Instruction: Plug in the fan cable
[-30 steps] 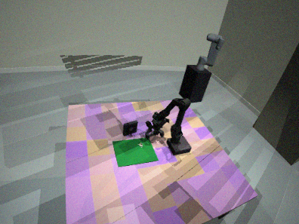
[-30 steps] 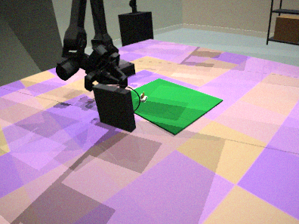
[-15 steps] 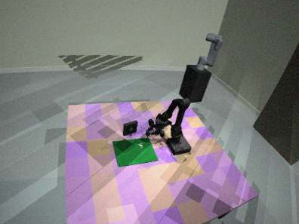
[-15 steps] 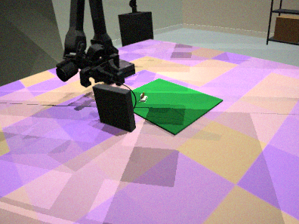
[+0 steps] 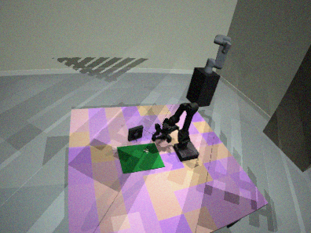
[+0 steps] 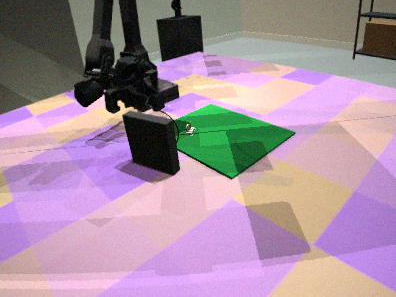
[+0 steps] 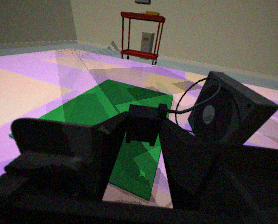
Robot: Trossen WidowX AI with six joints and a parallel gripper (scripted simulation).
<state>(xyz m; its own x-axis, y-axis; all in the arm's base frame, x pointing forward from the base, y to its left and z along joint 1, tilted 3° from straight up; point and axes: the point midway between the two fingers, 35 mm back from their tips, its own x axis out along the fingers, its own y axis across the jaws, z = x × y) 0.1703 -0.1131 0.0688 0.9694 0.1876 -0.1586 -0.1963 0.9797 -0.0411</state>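
The white four-pin header is 10 cm below my gripper tip, 6 cm ahead of it and 4 cm to the left of it. The rest, counted from my gripper tip: dark plug: 1 cm below; then black fan block: 10 cm to the right, 10 cm ahead, 4 cm below; then green board: 13 cm ahead, 11 cm below, 8 cm to the left.
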